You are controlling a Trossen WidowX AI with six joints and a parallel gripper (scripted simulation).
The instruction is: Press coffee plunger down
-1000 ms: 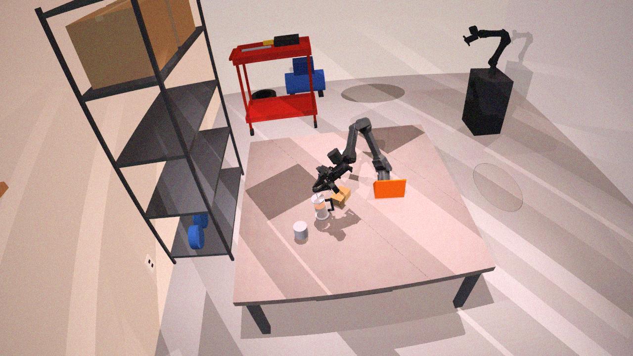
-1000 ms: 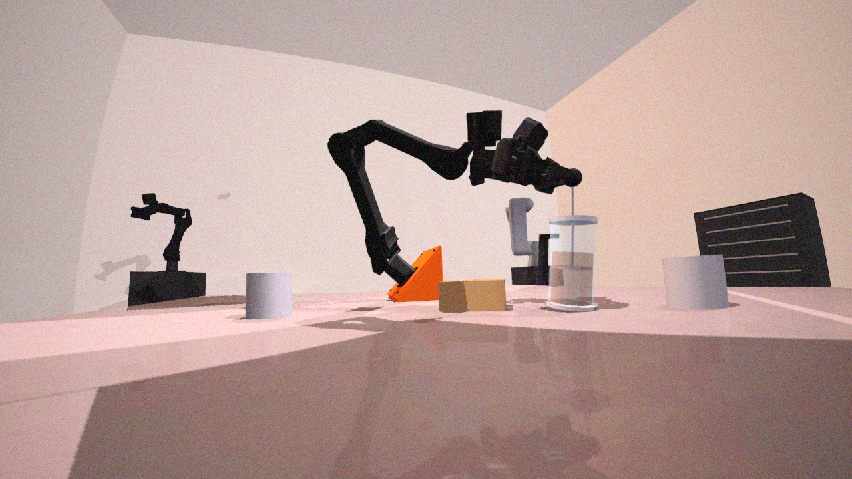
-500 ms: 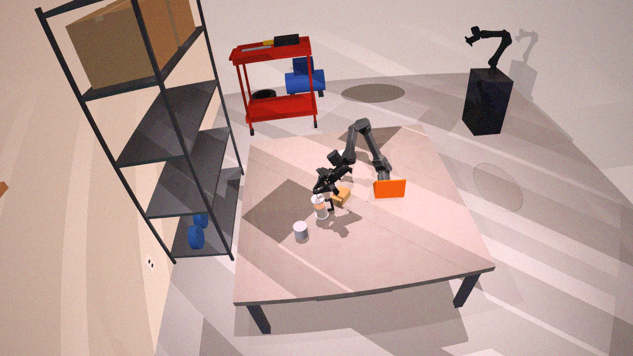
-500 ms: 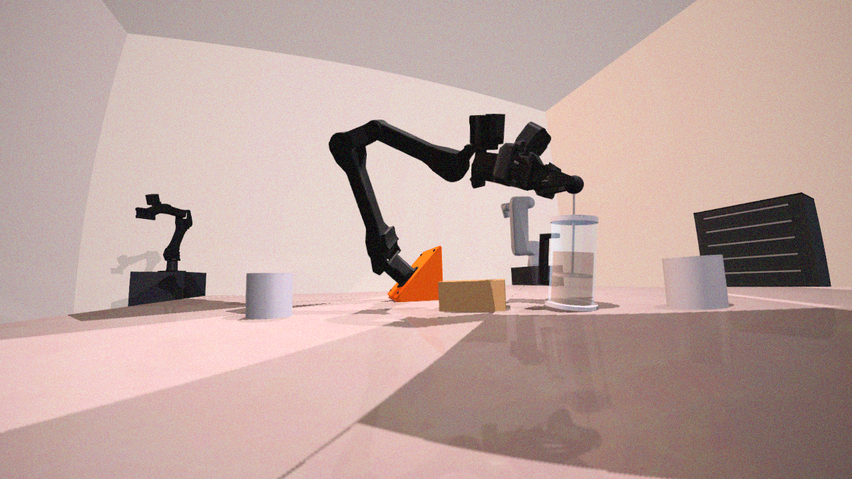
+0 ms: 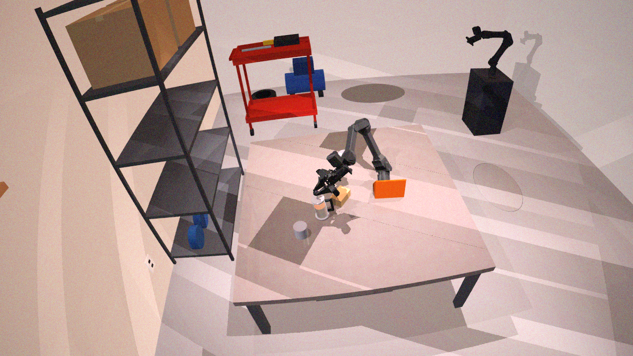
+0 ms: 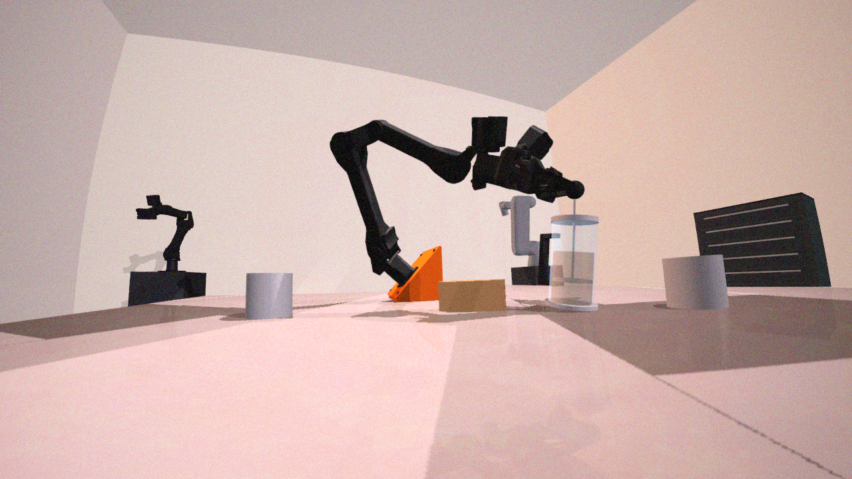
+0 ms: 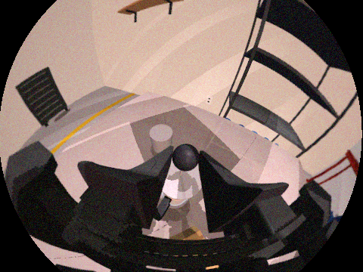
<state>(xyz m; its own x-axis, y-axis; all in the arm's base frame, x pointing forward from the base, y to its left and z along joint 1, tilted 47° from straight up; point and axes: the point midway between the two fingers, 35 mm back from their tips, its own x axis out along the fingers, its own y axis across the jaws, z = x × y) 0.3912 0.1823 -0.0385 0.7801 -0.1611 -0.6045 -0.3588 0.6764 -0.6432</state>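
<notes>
My gripper tip is 30 mm past the glass coffee press, 10 mm to the left of it and 90 mm above it. Also, from my gripper tip: tan box (140 mm behind, 120 mm to the right, 160 mm below).
</notes>
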